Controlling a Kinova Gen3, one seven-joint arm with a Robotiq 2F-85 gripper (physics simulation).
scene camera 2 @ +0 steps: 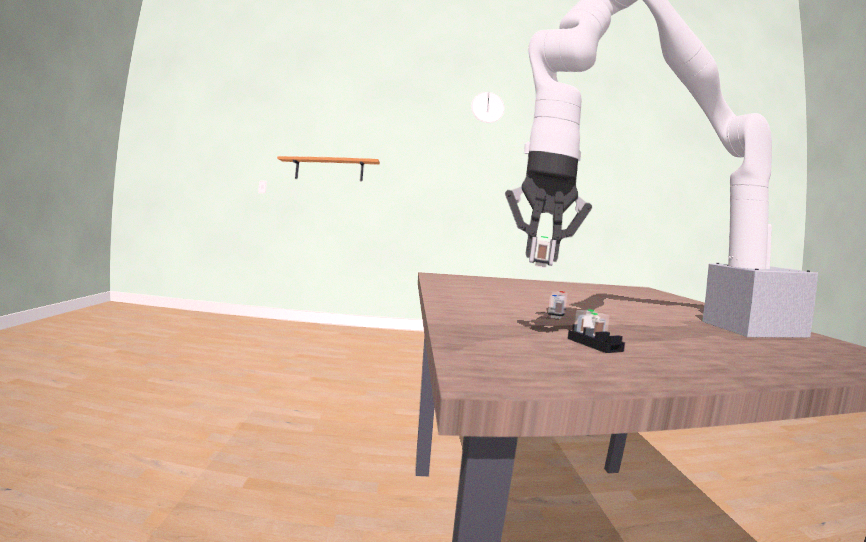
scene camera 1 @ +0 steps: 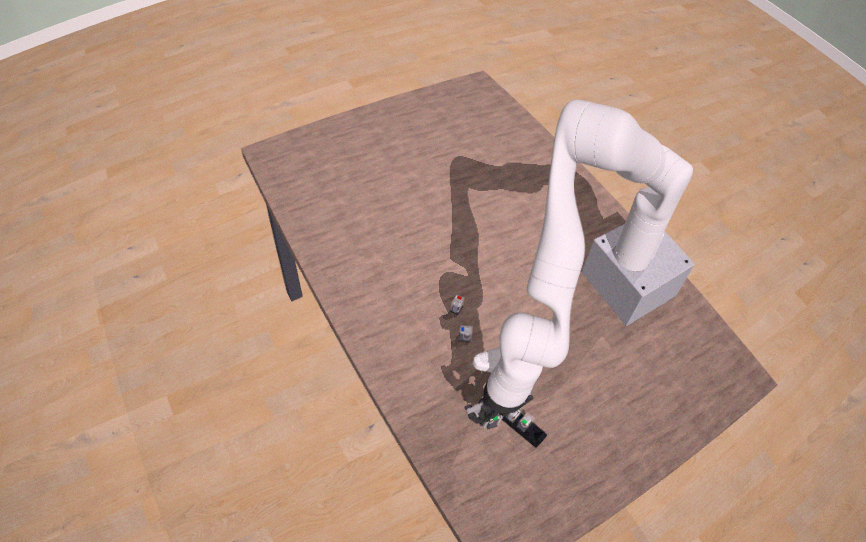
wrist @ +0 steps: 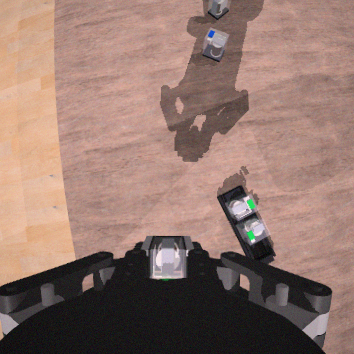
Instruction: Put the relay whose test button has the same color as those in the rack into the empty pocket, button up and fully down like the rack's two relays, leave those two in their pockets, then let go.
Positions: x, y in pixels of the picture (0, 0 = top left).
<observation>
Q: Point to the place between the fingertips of the gripper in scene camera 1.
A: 489, 421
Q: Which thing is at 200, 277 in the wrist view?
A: The gripper.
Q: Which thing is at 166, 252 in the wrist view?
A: A green-button relay.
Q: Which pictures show the gripper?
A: Scene camera 2, scene camera 1 and the wrist view: all of them.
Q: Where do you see a black rack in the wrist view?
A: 261, 250
</observation>
